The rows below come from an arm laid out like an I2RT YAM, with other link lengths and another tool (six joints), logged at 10 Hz.
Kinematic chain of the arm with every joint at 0, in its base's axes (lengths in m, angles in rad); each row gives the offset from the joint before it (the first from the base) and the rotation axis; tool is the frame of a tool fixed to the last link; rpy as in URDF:
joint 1: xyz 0 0 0.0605 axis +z
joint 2: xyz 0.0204 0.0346 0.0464 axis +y
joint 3: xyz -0.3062 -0.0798 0 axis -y
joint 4: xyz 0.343 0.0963 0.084 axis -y
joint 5: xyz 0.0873 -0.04 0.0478 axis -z
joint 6: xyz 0.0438 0 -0.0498 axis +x
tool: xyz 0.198 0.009 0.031 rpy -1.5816 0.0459 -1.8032
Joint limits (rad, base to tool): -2.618..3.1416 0..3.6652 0..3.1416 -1.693..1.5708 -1.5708..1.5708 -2.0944..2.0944
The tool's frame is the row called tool.
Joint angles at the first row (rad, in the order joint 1, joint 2, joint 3, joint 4, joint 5, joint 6):
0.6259, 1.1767, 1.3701, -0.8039, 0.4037, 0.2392
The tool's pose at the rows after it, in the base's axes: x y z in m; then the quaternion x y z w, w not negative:
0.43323 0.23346 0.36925 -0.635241 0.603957 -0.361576 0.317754
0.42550 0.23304 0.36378 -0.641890 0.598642 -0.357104 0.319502
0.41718 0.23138 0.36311 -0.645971 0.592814 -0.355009 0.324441
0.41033 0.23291 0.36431 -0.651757 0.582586 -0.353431 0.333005
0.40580 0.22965 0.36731 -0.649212 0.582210 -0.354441 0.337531
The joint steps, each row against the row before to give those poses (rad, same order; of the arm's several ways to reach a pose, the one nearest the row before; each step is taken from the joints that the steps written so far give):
0.0000, -0.0568, -0.0753, 0.0231, -0.0784, -0.0091
0.0000, -0.0277, -0.0292, 0.0000, -0.0170, -0.0091
0.0000, -0.0322, -0.0245, 0.0000, -0.0138, -0.0108
-0.0001, -0.0276, -0.0215, 0.0092, -0.0199, -0.0199
0.0001, -0.0215, -0.0108, 0.0000, 0.0000, -0.0001

